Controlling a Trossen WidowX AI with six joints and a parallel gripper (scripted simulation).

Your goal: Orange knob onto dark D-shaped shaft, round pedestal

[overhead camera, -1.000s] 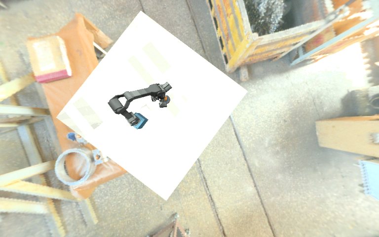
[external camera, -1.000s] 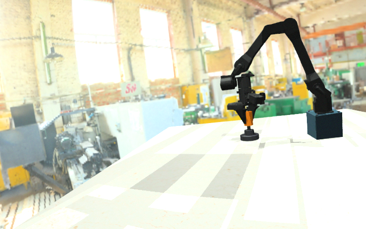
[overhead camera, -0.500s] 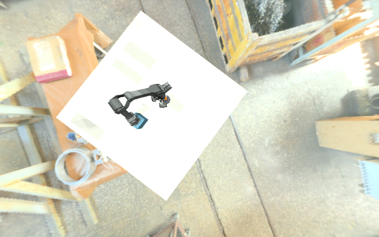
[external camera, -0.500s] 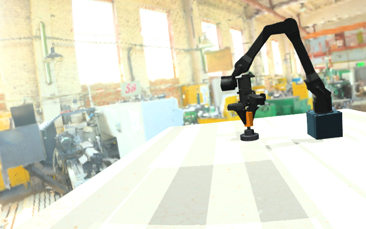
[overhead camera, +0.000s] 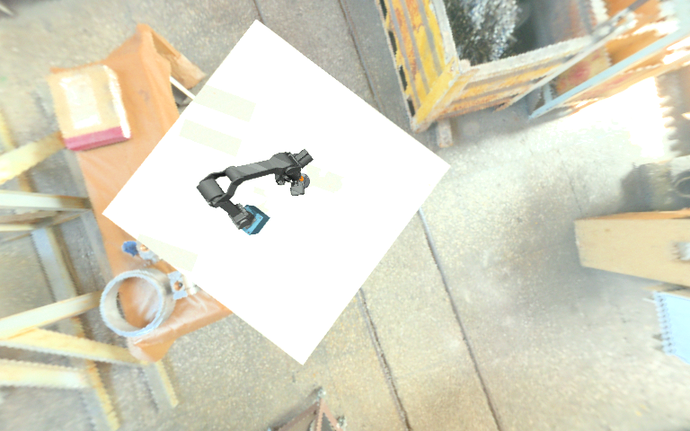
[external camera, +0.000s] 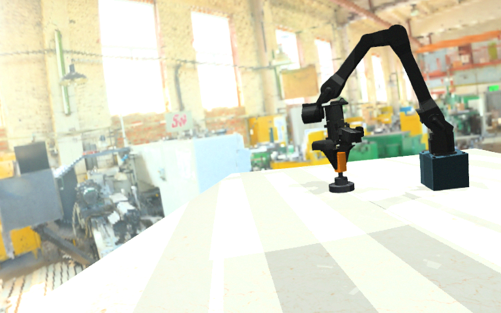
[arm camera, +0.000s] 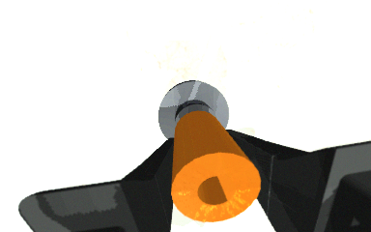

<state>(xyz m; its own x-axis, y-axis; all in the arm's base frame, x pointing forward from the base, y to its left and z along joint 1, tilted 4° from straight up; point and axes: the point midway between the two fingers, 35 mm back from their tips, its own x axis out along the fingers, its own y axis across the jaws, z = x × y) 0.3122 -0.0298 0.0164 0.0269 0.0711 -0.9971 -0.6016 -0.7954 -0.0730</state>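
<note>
My gripper tip is 2 cm below the orange knob. Round my gripper tip: round pedestal (4 cm below).
</note>
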